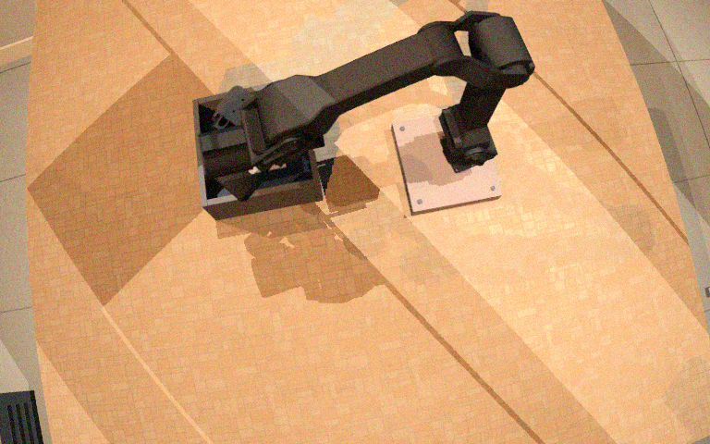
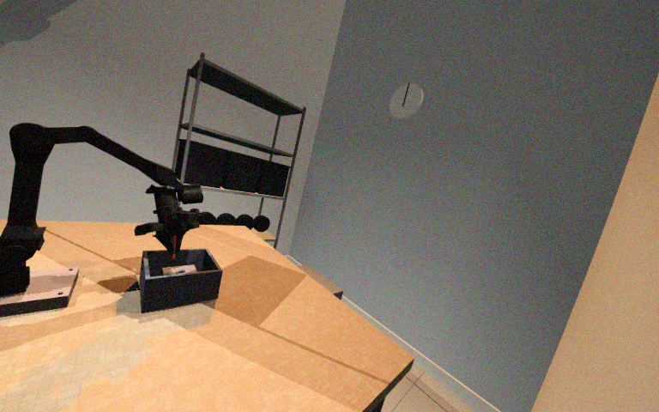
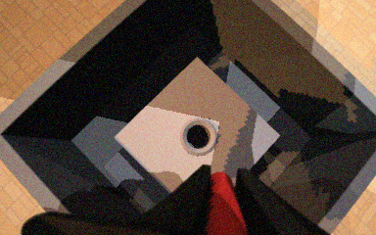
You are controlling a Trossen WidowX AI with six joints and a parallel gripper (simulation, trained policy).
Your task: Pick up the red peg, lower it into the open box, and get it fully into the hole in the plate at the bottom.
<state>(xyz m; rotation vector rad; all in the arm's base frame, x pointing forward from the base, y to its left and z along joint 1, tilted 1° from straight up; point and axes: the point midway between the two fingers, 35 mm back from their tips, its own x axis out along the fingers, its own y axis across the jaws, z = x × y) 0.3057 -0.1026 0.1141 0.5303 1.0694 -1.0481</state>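
Right now my gripper tip is 2 cm short of the grey box, 1 cm to the left of it and 9 cm above it. Round my gripper tip: red peg 1 cm to the left, 2 cm above.
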